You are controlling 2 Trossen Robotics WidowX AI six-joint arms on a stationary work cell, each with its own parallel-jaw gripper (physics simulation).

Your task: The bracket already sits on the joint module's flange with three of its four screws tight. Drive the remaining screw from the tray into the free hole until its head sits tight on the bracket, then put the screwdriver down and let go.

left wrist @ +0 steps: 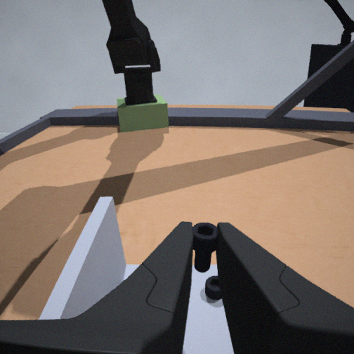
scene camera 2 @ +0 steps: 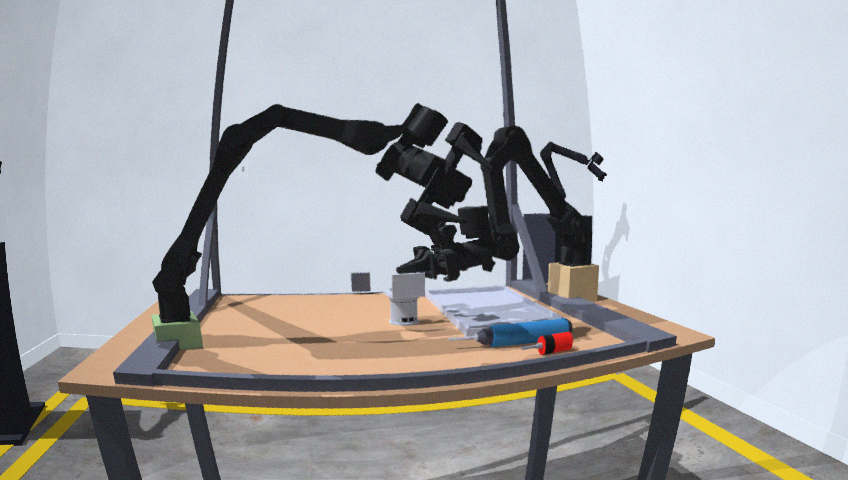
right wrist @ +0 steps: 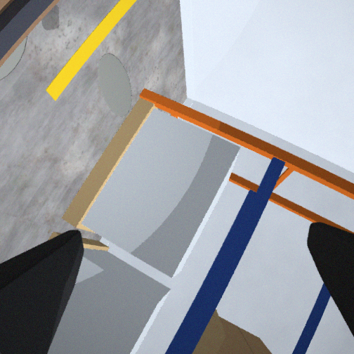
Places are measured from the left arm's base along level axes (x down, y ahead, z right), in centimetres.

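Pixels of known places: left gripper, between the fingertips: (scene camera 2: 397,270); right gripper, between the fingertips: (scene camera 2: 479,195); left arm's base, origin of its link: (scene camera 2: 574,264); right arm's base, origin of its link: (scene camera 2: 174,318).
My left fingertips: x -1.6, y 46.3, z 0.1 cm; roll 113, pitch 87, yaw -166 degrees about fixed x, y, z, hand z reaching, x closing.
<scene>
Ahead of a thing's pixels: the offset from my left fingertips to its middle. Level surfaces: height alone.
My left gripper (scene camera 2: 399,269) (left wrist: 203,232) is shut on a black socket-head screw (left wrist: 202,250), held upright, head up, above the pale bracket {dx +2.8, dy -0.9, dz -1.1 cm} (scene camera 2: 408,286) (left wrist: 95,265). Another black screw (left wrist: 214,288) sits in the bracket's flat part, just below the held screw in the left wrist view. The free hole cannot be made out. The bracket sits on the white joint module {dx +7.8, dy -0.9, dz -1.1 cm} (scene camera 2: 404,311). My right gripper (scene camera 2: 474,193) (right wrist: 196,238) is open and empty, high above the table. A blue screwdriver {dx +9.0, dy -13.4, dz -26.4 cm} (scene camera 2: 526,331) and a red one {dx +9.3, dy -15.5, dz -34.9 cm} (scene camera 2: 555,343) lie near the grey tray {dx +10.2, dy -22.4, dz +1.7 cm} (scene camera 2: 476,296).
The table {dx +11.0 cm} (scene camera 2: 267,356) has a dark frame (scene camera 2: 380,379) around its edge. A green block {dx +8.5, dy +50.0, dz -10.9 cm} (scene camera 2: 178,331) (left wrist: 142,115) carries the right arm's base, a tan block {dx +6.3, dy -46.3, dz -0.1 cm} (scene camera 2: 574,281) the left's. My right arm's wrist hangs close above the left gripper. A shelf with orange beams (right wrist: 210,125) stands beyond.
</scene>
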